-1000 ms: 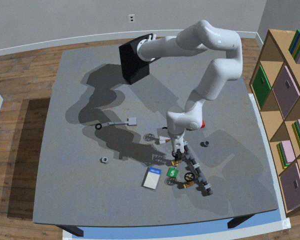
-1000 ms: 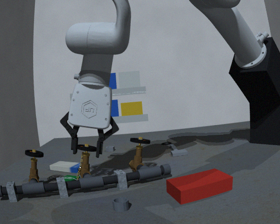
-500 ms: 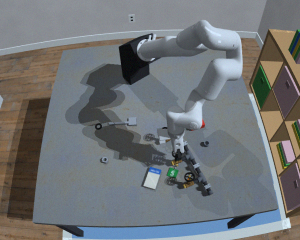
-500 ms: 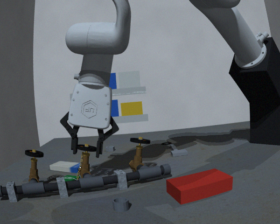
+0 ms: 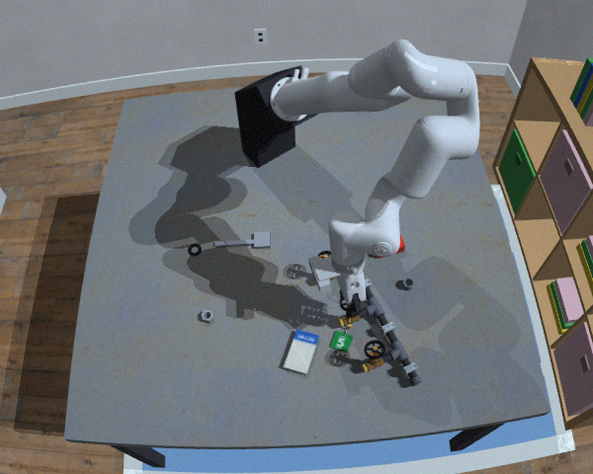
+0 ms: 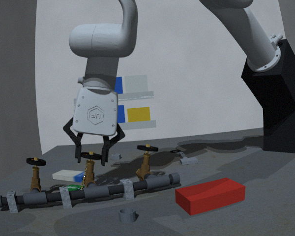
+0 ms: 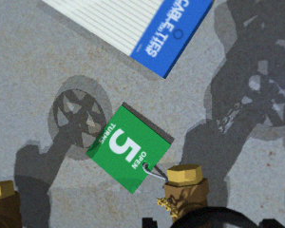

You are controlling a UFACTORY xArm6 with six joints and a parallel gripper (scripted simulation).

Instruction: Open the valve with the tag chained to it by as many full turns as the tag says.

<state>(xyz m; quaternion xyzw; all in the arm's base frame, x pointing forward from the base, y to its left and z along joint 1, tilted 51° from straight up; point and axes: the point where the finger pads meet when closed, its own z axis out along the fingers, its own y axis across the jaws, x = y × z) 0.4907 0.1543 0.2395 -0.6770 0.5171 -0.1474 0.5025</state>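
The green tag is 9 cm below my hand and 6 cm ahead of it. Round my hand: notepad 13 cm ahead, 9 cm to the right, 8 cm below; grey flat tool 32 cm to the right, 16 cm behind, 8 cm below; red block 27 cm behind, 7 cm below, 5 cm to the left.
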